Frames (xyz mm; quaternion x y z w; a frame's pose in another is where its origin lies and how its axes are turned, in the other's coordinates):
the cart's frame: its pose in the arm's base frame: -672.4 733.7 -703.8 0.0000 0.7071 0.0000 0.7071
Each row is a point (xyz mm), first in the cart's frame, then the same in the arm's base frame.
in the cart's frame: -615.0 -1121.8 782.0
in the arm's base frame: 109.6 -388.1 -88.8
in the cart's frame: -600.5 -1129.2 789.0
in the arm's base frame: 116.6 -395.5 -103.3
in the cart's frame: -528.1 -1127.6 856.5
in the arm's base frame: 184.1 -393.9 -175.7
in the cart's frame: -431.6 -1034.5 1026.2
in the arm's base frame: 353.8 -300.8 -272.2
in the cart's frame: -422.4 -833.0 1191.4
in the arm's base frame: 519.0 -99.3 -281.4
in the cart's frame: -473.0 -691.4 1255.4
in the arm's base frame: 583.0 42.3 -230.8
